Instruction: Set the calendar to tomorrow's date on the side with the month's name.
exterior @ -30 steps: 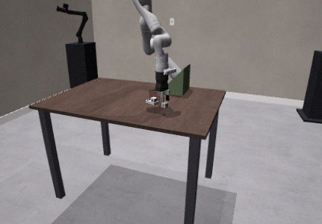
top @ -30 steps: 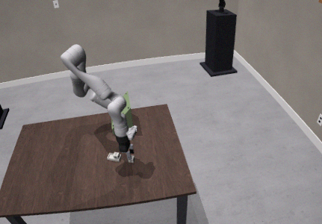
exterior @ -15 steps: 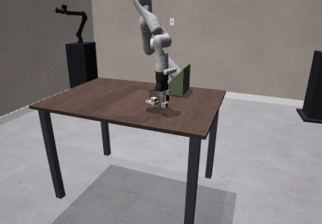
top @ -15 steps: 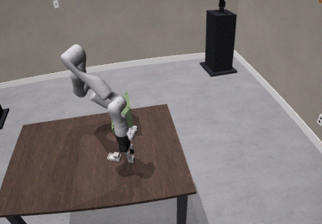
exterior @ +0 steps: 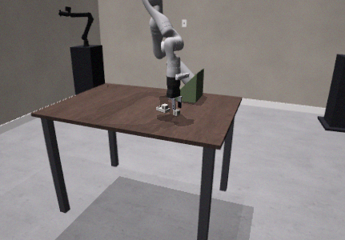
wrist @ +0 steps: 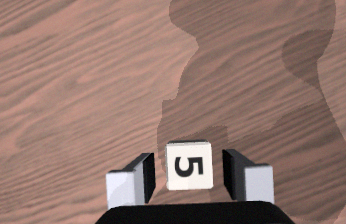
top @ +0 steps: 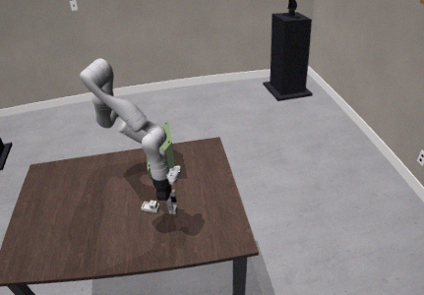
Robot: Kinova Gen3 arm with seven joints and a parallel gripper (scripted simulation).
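The digit cube lies 40 mm below my hand. Also, from my hand: white calendar tray (50 mm behind, 90 mm to the right, 50 mm below); white cube (40 mm behind, 80 mm to the right, 30 mm below).
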